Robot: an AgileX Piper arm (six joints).
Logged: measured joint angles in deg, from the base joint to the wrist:
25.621, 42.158, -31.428, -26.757, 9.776, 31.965
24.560, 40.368, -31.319, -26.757, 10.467, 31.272
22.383, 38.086, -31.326, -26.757, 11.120, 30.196
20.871, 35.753, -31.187, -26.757, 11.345, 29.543
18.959, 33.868, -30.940, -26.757, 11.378, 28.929
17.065, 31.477, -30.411, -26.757, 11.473, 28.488
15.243, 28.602, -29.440, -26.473, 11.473, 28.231
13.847, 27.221, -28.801, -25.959, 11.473, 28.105
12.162, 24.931, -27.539, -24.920, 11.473, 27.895
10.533, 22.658, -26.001, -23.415, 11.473, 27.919
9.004, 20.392, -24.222, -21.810, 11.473, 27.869
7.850, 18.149, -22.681, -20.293, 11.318, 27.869
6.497, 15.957, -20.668, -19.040, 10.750, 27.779
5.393, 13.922, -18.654, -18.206, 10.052, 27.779
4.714, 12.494, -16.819, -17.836, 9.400, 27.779
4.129, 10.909, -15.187, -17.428, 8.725, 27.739
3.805, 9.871, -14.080, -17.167, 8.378, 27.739
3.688, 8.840, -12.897, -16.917, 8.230, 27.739
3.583, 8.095, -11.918, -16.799, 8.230, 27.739
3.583, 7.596, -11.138, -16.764, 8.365, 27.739
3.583, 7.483, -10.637, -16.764, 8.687, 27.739
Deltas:
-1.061, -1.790, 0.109, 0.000, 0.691, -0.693
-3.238, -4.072, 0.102, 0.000, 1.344, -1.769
-4.750, -6.405, 0.241, 0.000, 1.569, -2.422
-6.662, -8.290, 0.488, 0.000, 1.602, -3.036
-8.556, -10.681, 1.017, 0.000, 1.697, -3.477
-10.378, -13.556, 1.988, 0.284, 1.697, -3.734
-11.774, -14.937, 2.627, 0.798, 1.697, -3.860
-13.459, -17.227, 3.889, 1.837, 1.697, -4.070
-15.088, -19.500, 5.427, 3.342, 1.697, -4.046
-16.617, -21.766, 7.206, 4.947, 1.697, -4.096
-17.771, -24.009, 8.747, 6.464, 1.542, -4.096
-19.124, -26.201, 10.760, 7.717, 0.974, -4.186
-20.228, -28.236, 12.774, 8.551, 0.276, -4.186
-20.907, -29.664, 14.609, 8.921, -0.376, -4.186
-21.492, -31.249, 16.241, 9.329, -1.051, -4.226
-21.816, -32.287, 17.348, 9.590, -1.398, -4.226
-21.933, -33.318, 18.531, 9.840, -1.546, -4.226
-22.038, -34.063, 19.510, 9.958, -1.546, -4.226
-22.038, -34.562, 20.290, 9.993, -1.411, -4.226
-22.038, -34.675, 20.791, 9.993, -1.089, -4.226

